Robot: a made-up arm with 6 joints. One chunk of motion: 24 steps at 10 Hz.
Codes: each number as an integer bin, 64 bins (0 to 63) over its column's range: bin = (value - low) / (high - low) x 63, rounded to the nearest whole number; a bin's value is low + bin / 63 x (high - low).
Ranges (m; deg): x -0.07..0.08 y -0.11..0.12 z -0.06..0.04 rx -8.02..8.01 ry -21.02..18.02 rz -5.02..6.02
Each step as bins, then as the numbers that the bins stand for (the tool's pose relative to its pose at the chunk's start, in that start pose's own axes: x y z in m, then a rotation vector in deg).
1 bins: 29 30 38 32 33 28
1 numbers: -0.0010 -0.0005 0.0003 0.12 -0.57 -0.11
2 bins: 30 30 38 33 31 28
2 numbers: 0.0014 -0.0005 0.0003 0.38 -1.81 -0.11
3 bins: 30 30 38 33 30 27
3 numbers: 0.0014 -0.0005 0.0003 0.38 -2.43 -0.29
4 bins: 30 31 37 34 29 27
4 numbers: 0.0014 0.0032 -0.0013 0.63 -3.05 -0.29
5 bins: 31 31 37 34 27 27
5 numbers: 0.0038 0.0032 -0.0013 0.63 -4.29 -0.29
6 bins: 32 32 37 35 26 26
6 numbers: 0.0062 0.0068 -0.0013 0.89 -4.91 -0.46
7 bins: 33 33 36 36 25 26
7 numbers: 0.0086 0.0105 -0.0029 1.14 -5.53 -0.46
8 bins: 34 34 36 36 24 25
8 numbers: 0.0110 0.0141 -0.0029 1.14 -6.15 -0.64
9 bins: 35 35 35 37 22 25
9 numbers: 0.0133 0.0178 -0.0044 1.39 -7.39 -0.64
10 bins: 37 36 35 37 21 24
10 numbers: 0.0181 0.0214 -0.0044 1.39 -8.01 -0.81
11 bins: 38 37 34 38 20 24
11 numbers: 0.0205 0.0251 -0.0060 1.65 -8.63 -0.81
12 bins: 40 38 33 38 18 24
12 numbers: 0.0252 0.0287 -0.0076 1.65 -9.87 -0.81
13 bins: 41 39 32 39 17 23
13 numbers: 0.0276 0.0324 -0.0092 1.90 -10.49 -0.99
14 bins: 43 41 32 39 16 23
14 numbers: 0.0324 0.0397 -0.0092 1.90 -11.11 -0.99
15 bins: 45 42 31 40 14 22
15 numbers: 0.0371 0.0433 -0.0108 2.16 -12.34 -1.16
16 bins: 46 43 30 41 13 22
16 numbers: 0.0395 0.0470 -0.0124 2.41 -12.96 -1.16
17 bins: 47 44 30 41 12 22
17 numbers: 0.0419 0.0506 -0.0124 2.41 -13.58 -1.16
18 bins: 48 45 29 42 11 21
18 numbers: 0.0443 0.0543 -0.0140 2.67 -14.20 -1.34
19 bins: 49 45 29 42 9 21
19 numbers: 0.0467 0.0543 -0.0140 2.67 -15.44 -1.34
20 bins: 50 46 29 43 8 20
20 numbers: 0.0490 0.0579 -0.0140 2.92 -16.06 -1.52
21 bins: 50 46 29 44 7 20
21 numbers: 0.0490 0.0579 -0.0140 3.18 -16.68 -1.52
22 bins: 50 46 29 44 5 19
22 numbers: 0.0490 0.0579 -0.0140 3.18 -17.92 -1.69
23 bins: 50 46 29 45 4 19
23 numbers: 0.0490 0.0579 -0.0140 3.43 -18.54 -1.69
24 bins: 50 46 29 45 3 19
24 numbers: 0.0490 0.0579 -0.0140 3.43 -19.16 -1.69
